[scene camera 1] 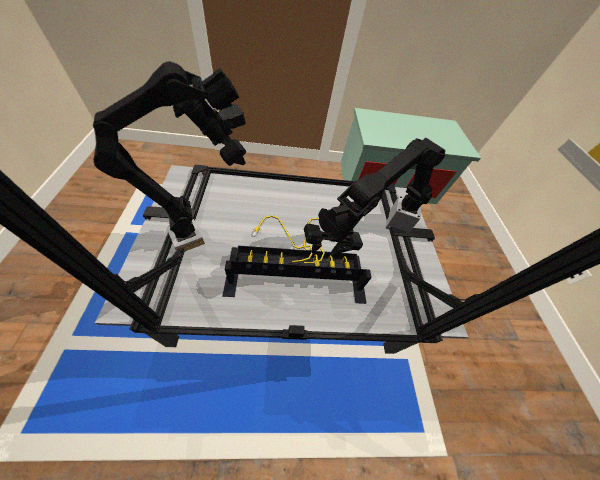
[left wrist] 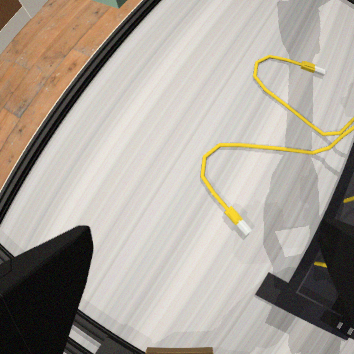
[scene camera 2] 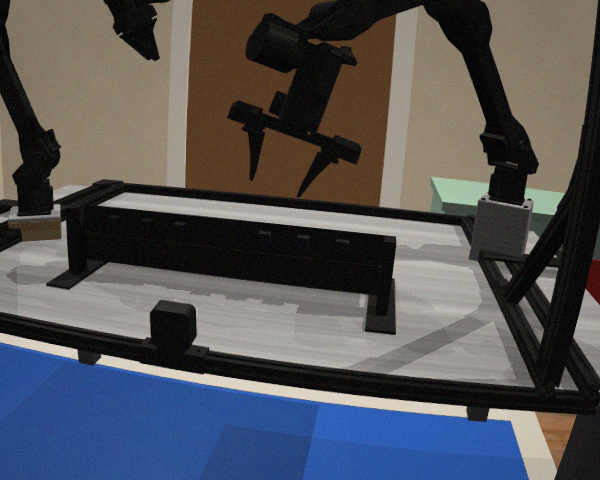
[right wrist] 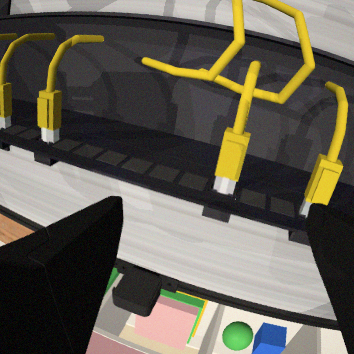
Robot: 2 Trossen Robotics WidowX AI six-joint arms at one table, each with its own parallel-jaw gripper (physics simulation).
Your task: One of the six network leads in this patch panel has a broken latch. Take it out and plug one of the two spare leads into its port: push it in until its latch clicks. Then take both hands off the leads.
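Places are measured from the left arm's base along level axes (x ahead, y right, z down), in millimetres.
Pixels of known places: left gripper, between the fingertips: (left wrist: pixel 209 236) (scene camera 2: pixel 153 59); right gripper, between the fingertips: (scene camera 1: pixel 321 253) (scene camera 2: pixel 274 188) (right wrist: pixel 219 212); left arm's base, origin of its link: (scene camera 1: pixel 184 232) (scene camera 2: pixel 35 211); right arm's base, origin of its link: (scene camera 1: pixel 409 206) (scene camera 2: pixel 507 200).
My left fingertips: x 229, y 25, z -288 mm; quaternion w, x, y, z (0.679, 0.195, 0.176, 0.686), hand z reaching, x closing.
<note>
Ahead of a thing's pixels: the offset from my left fingertips to its top centre. "pt": to the spot under its first point.
The black patch panel {dx +64, dy +310, dz +223 mm} (scene camera 1: pixel 300 273) (scene camera 2: pixel 225 260) (right wrist: pixel 125 95) holds several yellow leads in two groups. In the right wrist view, a seated lead {dx +112, dy +351, dz +237 mm} (right wrist: pixel 232 154) just right of the central gap has a plain face. Its neighbours {pt dx +16, dy +276, dz +241 mm} (right wrist: pixel 49 110) {dx +157, dy +379, dz +237 mm} (right wrist: pixel 324 179) show a raised strip. Two spare leads run out behind the panel; their plugs {dx +19, dy +64, dz +319 mm} (left wrist: pixel 233 215) {pt dx +284, dy +218, dz +322 mm} (left wrist: pixel 308 66) lie on the table. My right gripper (scene camera 1: pixel 326 249) (scene camera 2: pixel 275 187) (right wrist: pixel 219 212) is open above the panel, touching no lead that I can make out. My left gripper (scene camera 1: pixel 235 154) (scene camera 2: pixel 151 57) (left wrist: pixel 209 236) is open, raised high and empty.
The spare cables {pt dx +153, dy +324, dz +270 mm} (right wrist: pixel 282 97) cross the panel's trough behind the plain-faced lead. A black frame (scene camera 1: pixel 225 331) (scene camera 2: pixel 300 375) edges the table. A small black camera block {pt dx -55, dy +501, dz +295 mm} (scene camera 2: pixel 173 325) (right wrist: pixel 137 292) sits on its front bar. A green cabinet (scene camera 1: pixel 410 130) stands behind at the right.
</note>
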